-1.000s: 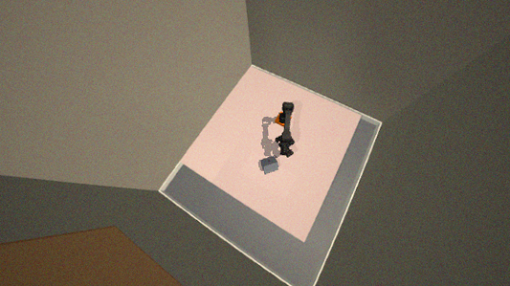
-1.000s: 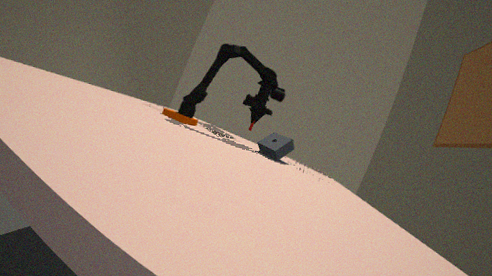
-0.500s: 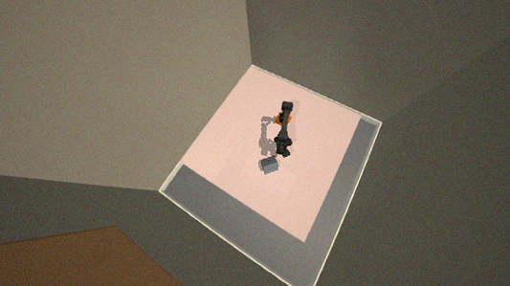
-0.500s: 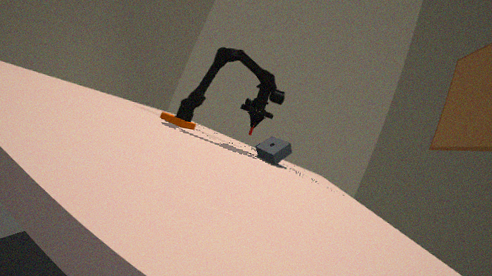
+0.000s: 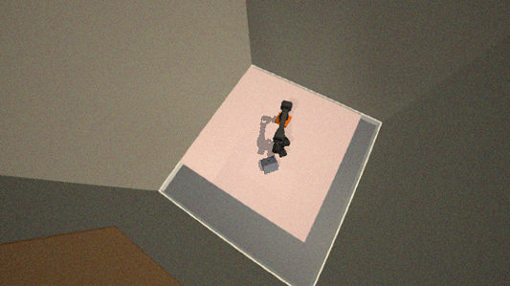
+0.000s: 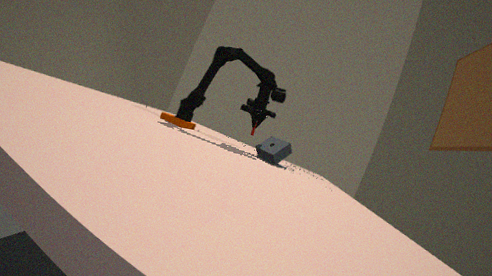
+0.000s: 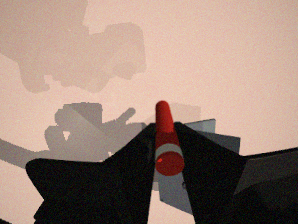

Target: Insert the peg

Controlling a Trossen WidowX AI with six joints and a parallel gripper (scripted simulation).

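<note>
My gripper tip is now 130 mm short of the grey sloped panel block, 50 mm to the left of it and 60 mm above it. The rest, counted from my gripper tip: round red peg 20 mm above.
</note>
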